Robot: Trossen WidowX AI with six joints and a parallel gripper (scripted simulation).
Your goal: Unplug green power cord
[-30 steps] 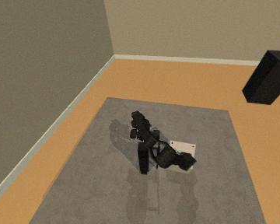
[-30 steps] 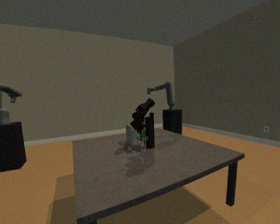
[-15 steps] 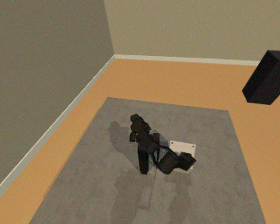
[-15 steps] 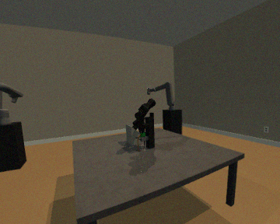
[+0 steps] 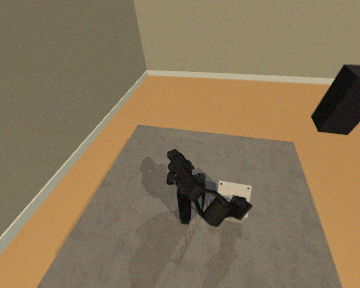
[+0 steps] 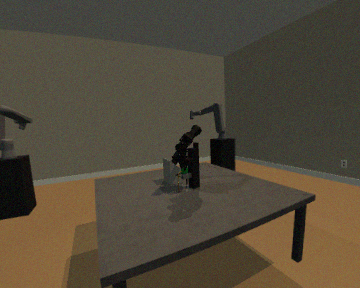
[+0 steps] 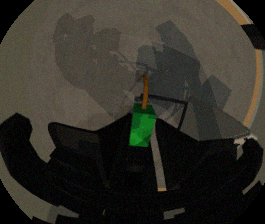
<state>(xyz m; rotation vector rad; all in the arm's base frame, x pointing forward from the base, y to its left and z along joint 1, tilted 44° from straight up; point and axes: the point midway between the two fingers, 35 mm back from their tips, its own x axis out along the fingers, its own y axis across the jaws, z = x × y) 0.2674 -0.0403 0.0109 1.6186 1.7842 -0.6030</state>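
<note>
My gripper tip is now 30 mm to the right of the green plug and 10 mm past it.
</note>
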